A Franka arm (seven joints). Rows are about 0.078 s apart.
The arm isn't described. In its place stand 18 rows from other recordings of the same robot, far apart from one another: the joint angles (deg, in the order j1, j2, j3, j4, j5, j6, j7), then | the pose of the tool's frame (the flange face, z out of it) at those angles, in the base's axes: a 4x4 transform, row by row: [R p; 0 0 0 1], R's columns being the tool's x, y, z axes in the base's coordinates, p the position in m.
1.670 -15.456 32.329 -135.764 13.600 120.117 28.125 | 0.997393, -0.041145, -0.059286, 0.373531; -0.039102, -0.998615, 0.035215, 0.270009; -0.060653, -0.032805, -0.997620, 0.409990; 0, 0, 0, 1
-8.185 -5.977 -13.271 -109.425 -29.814 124.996 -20.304 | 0.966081, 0.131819, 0.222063, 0.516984; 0.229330, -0.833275, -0.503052, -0.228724; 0.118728, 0.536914, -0.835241, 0.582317; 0, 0, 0, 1
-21.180 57.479 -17.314 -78.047 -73.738 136.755 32.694 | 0.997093, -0.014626, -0.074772, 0.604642; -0.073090, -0.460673, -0.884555, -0.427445; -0.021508, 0.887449, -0.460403, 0.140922; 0, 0, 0, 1
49.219 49.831 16.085 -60.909 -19.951 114.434 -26.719 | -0.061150, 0.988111, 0.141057, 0.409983; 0.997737, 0.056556, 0.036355, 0.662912; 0.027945, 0.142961, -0.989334, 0.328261; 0, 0, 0, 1
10.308 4.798 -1.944 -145.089 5.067 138.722 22.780 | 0.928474, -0.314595, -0.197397, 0.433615; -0.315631, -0.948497, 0.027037, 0.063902; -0.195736, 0.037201, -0.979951, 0.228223; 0, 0, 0, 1
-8.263 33.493 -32.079 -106.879 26.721 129.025 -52.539 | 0.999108, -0.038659, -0.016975, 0.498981; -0.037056, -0.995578, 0.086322, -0.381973; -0.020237, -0.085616, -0.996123, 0.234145; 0, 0, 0, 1
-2.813 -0.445 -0.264 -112.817 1.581 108.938 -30.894 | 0.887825, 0.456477, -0.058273, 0.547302; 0.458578, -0.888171, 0.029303, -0.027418; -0.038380, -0.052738, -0.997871, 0.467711; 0, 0, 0, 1
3.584 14.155 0.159 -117.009 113.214 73.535 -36.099 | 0.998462, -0.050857, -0.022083, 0.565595; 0.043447, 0.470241, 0.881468, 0.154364; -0.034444, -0.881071, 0.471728, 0.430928; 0, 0, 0, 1
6.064 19.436 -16.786 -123.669 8.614 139.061 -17.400 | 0.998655, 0.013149, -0.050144, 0.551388; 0.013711, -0.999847, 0.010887, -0.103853; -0.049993, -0.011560, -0.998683, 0.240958; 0, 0, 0, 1
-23.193 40.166 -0.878 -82.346 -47.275 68.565 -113.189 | -0.272663, 0.410354, -0.870209, 0.530470; 0.915011, -0.168926, -0.366359, -0.341016; -0.297338, -0.896144, -0.329418, 0.287047; 0, 0, 0, 1
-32.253 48.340 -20.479 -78.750 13.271 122.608 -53.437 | 0.997316, -0.006693, -0.072915, 0.492709; -0.008508, -0.999661, -0.024609, -0.540159; -0.072726, 0.025163, -0.997034, 0.227845; 0, 0, 0, 1
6.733 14.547 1.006 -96.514 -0.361 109.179 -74.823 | 0.127628, 0.991296, -0.032294, 0.626080; 0.991772, -0.127883, -0.005928, 0.083757; -0.010006, -0.031272, -0.999461, 0.447331; 0, 0, 0, 1
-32.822 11.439 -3.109 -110.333 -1.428 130.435 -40.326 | 0.990676, 0.086756, 0.105045, 0.499684; 0.098515, -0.988758, -0.112479, -0.361138; 0.094106, 0.121779, -0.988086, 0.401968; 0, 0, 0, 1
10.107 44.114 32.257 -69.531 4.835 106.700 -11.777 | 0.711632, 0.643304, -0.282383, 0.612569; 0.701018, -0.623638, 0.345904, 0.411912; 0.046417, -0.444112, -0.894768, 0.368705; 0, 0, 0, 1
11.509 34.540 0.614 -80.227 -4.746 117.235 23.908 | 0.983444, -0.171864, 0.057447, 0.708108; -0.168650, -0.984038, -0.056797, 0.145910; 0.066291, 0.046168, -0.996732, 0.357616; 0, 0, 0, 1
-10.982 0.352 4.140 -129.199 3.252 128.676 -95.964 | 0.051319, 0.998642, -0.009023, 0.515936; 0.997640, -0.050850, 0.046133, -0.060287; 0.045612, -0.011369, -0.998895, 0.359295; 0, 0, 0, 1
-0.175 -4.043 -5.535 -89.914 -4.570 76.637 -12.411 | 0.979930, 0.108470, -0.167247, 0.503144; 0.100663, -0.993427, -0.054496, -0.062280; -0.172059, 0.036566, -0.984408, 0.644384; 0, 0, 0, 1
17.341 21.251 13.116 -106.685 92.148 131.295 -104.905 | 0.350743, 0.932544, 0.085684, 0.557703; 0.267972, -0.187615, 0.944982, 0.340778; 0.897313, -0.308485, -0.315700, 0.350760; 0, 0, 0, 1
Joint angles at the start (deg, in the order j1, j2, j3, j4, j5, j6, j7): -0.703 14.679 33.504 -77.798 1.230 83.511 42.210
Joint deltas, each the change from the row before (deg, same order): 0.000 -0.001 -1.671 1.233 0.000 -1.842 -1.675; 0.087 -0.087 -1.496 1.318 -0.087 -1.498 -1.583; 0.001 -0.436 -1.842 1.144 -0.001 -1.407 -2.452; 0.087 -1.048 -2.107 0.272 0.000 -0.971 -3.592; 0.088 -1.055 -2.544 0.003 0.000 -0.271 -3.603; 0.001 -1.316 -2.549 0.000 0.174 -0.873 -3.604; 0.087 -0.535 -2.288 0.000 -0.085 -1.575 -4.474; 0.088 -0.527 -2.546 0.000 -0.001 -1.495 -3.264; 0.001 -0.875 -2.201 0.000 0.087 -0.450 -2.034; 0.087 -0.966 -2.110 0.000 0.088 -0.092 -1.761; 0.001 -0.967 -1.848 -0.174 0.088 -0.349 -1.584; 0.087 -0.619 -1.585 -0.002 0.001 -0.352 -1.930; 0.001 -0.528 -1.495 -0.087 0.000 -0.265 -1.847
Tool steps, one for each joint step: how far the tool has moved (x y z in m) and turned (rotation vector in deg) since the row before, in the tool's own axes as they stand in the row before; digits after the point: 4 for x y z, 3 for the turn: 0.0073 0.0141 -0.0074 -0.500 -0.324 -0.038; 0.0050 0.0122 -0.0091 -0.270 0.109 -0.197; 0.0048 0.0155 -0.0109 -0.204 0.348 -0.665; 0.0022 0.0165 -0.0099 -0.393 0.586 -1.637; 0.0043 0.0196 -0.0091 -0.168 0.946 -1.200; 0.0006 0.0212 -0.0106 -0.250 0.572 -1.154; 0.0021 0.0195 -0.0027 -0.743 -0.803 -2.270; 0.0013 0.0217 -0.0027 -0.507 -0.826 -0.817; -0.0013 0.0190 -0.0072 -0.002 0.460 0.124; -0.0024 0.0173 -0.0085 0.106 0.893 0.218; -0.0035 0.0161 -0.0069 0.034 0.474 0.221; -0.0023 0.0133 -0.0051 -0.017 0.301 -0.445; -0.0018 0.0133 -0.0038 0.007 0.210 -0.363
